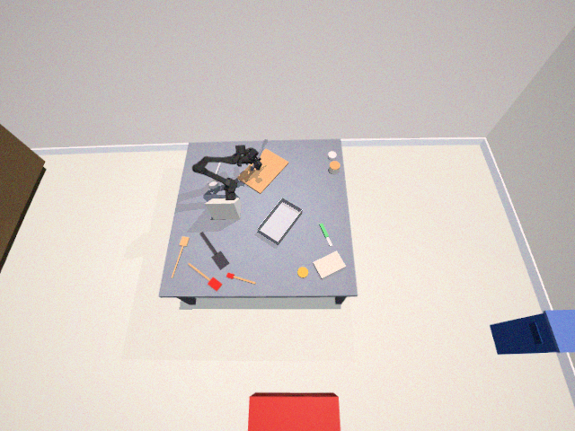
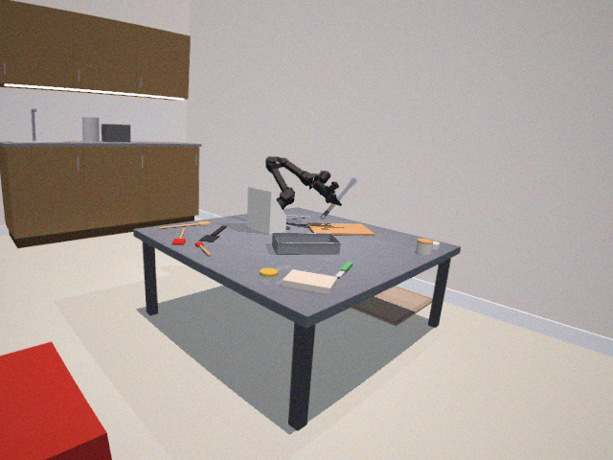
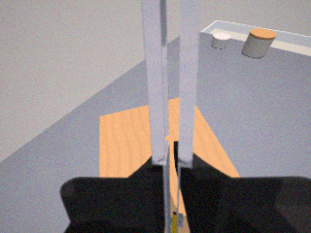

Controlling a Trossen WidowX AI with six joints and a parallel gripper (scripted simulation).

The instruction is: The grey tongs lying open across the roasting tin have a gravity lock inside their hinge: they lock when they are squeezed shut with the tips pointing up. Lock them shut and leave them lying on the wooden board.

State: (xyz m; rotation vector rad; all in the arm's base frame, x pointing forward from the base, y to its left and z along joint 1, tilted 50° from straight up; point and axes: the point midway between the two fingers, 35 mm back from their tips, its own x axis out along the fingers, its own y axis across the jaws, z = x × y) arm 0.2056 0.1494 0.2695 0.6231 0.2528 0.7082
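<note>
The wooden board lies 15 cm below my gripper tip. Also, from my gripper tip: orange disc (22 cm ahead, 85 cm to the right, 14 cm below); then roasting tin (10 cm ahead, 47 cm to the right, 12 cm below); then jar (56 cm ahead, 6 cm to the right, 12 cm below).
</note>
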